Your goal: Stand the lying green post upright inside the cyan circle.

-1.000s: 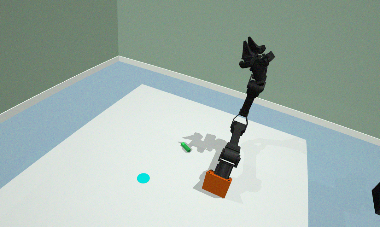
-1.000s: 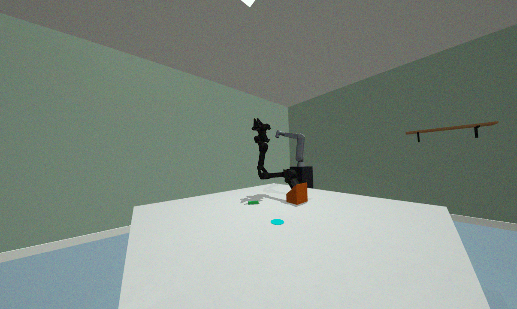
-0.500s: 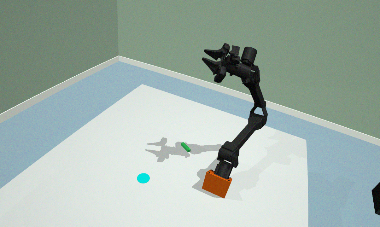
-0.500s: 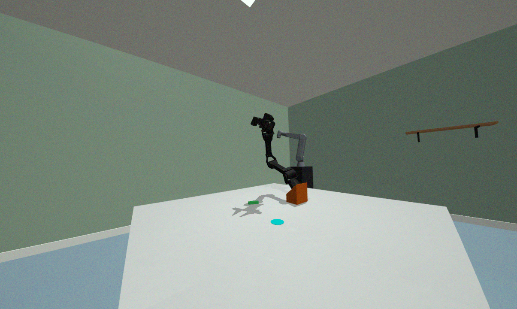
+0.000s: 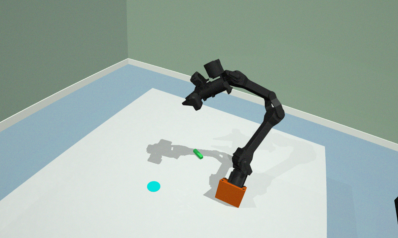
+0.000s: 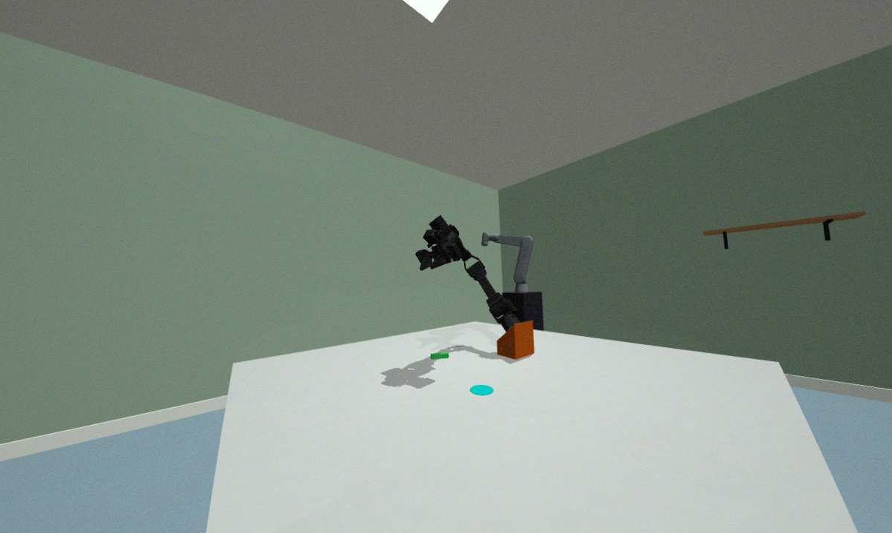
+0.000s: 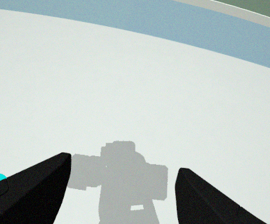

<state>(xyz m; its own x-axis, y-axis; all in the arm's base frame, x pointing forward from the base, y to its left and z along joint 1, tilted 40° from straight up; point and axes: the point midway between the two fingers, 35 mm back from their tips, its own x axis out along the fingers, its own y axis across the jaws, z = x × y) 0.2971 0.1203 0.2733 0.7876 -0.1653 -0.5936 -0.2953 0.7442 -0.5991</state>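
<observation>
Right now the green post is 32 cm below my gripper tip, 8 cm behind it and 6 cm to the right of it. From my gripper tip the other things lie so: cyan circle: 33 cm below, 24 cm to the left, 3 cm behind.
</observation>
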